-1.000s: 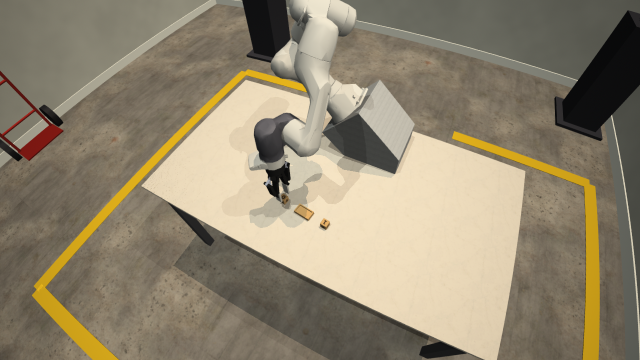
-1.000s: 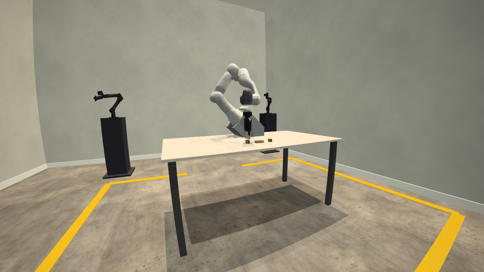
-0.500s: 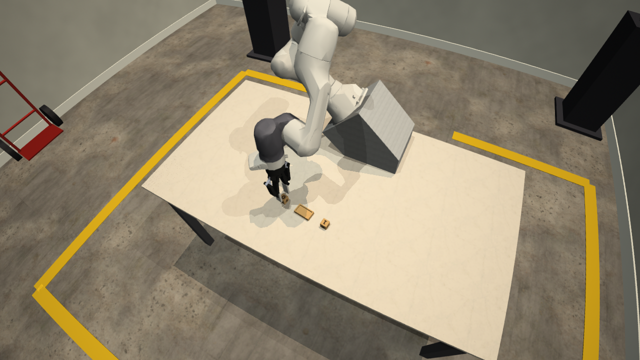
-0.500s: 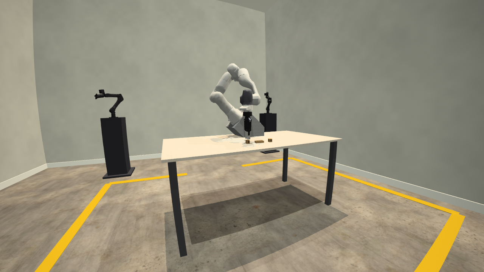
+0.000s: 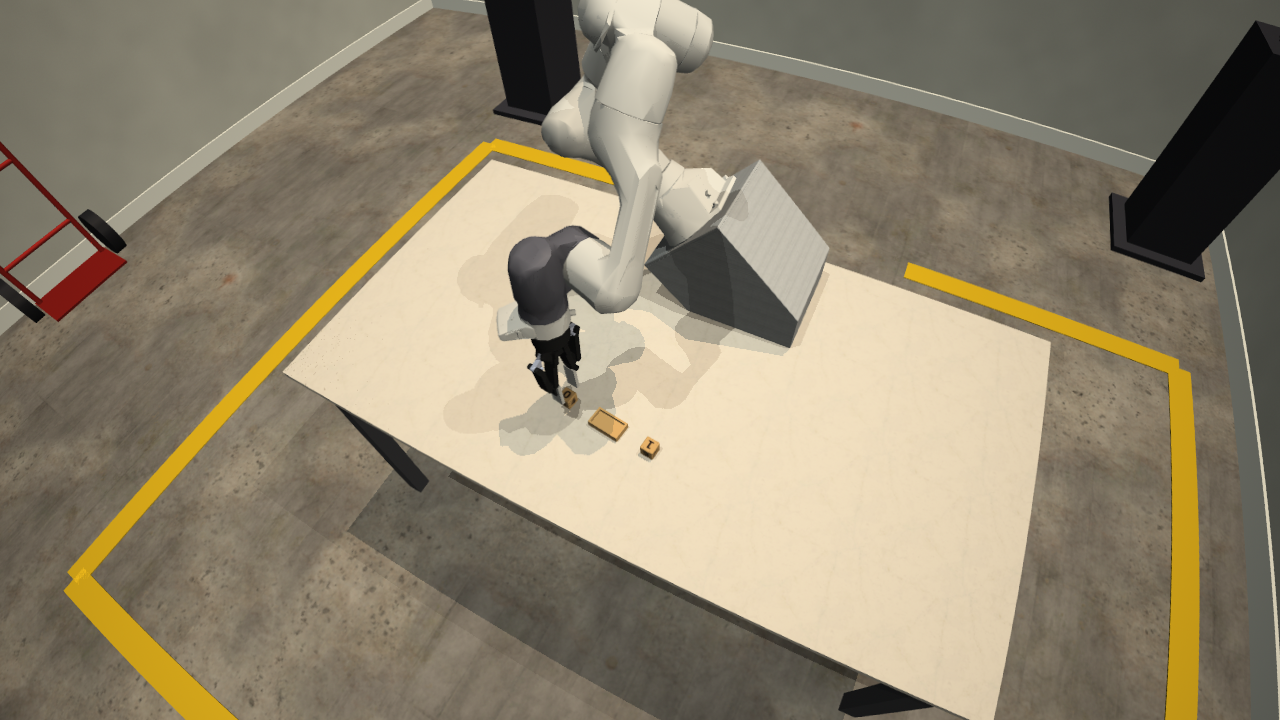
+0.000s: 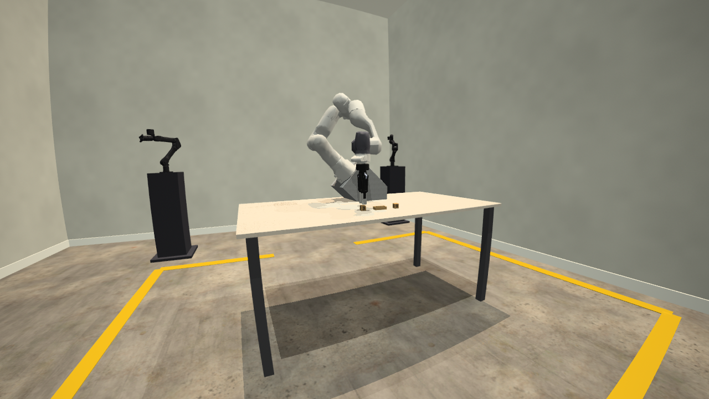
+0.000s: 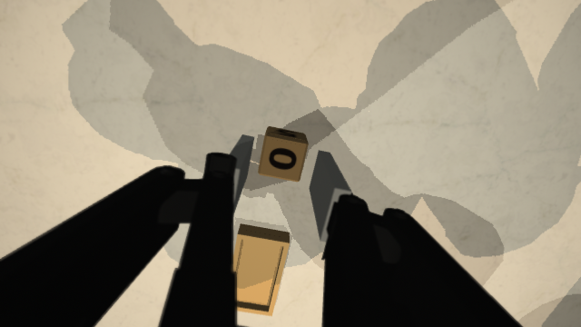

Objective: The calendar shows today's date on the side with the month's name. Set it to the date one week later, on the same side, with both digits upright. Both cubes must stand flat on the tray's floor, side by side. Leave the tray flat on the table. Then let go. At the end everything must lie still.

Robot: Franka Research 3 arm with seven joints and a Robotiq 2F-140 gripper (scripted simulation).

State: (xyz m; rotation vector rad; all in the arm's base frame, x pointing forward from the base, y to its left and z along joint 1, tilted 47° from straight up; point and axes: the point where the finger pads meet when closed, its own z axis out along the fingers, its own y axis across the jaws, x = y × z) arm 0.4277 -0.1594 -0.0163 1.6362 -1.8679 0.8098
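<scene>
Now: hand 6 cm above the wooden digit cube. Round my hand: wooden tray (1 cm ahead, 11 cm to the left, 6 cm below).
</scene>
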